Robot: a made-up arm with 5 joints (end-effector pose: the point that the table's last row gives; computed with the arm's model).
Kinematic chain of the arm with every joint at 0, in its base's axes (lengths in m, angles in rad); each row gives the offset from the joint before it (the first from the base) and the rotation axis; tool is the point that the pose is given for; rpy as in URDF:
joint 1: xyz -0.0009 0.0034 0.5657 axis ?
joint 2: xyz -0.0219 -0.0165 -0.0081 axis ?
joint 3: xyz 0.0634 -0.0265 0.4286 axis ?
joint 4: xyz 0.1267 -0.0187 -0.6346 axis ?
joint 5: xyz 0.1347 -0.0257 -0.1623 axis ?
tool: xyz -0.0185 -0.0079 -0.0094 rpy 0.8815 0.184 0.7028
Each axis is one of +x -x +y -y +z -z.
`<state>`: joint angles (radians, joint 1 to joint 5).
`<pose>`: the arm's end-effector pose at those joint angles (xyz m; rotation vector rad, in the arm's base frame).
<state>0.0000 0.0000 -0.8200 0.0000 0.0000</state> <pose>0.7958 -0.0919 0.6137 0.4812 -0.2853 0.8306</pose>
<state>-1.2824 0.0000 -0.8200 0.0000 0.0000</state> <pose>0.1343 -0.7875 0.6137 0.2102 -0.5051 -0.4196</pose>
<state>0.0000 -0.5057 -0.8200 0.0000 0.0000</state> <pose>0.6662 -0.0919 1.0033 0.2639 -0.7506 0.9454</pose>
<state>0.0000 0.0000 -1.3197 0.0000 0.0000</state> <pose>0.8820 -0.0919 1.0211 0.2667 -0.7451 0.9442</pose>
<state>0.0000 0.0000 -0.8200 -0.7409 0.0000</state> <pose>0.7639 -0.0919 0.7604 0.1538 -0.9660 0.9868</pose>
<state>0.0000 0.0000 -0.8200 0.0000 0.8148</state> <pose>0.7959 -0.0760 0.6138 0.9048 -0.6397 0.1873</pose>
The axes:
joint 1: +z
joint 2: +y
joint 3: +y
joint 4: +y
joint 5: -z

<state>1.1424 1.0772 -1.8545 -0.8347 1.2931</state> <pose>0.5161 0.9628 0.4703 1.9636 -0.6633 0.9759</pose>
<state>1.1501 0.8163 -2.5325 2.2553 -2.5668</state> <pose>0.4854 0.8680 0.7956 0.2424 -0.9454 -1.5860</pose>
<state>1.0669 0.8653 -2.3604 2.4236 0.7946</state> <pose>0.5131 0.7705 0.6698 0.1401 1.2253 0.3575</pose>
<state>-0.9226 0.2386 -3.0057 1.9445 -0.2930</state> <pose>0.1982 -0.4256 1.5666 0.2021 -0.2598 0.1299</pose>
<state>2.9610 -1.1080 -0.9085 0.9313 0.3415</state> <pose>-0.3256 0.1528 1.2148 -0.9593 -0.6882 -2.3892</pose>
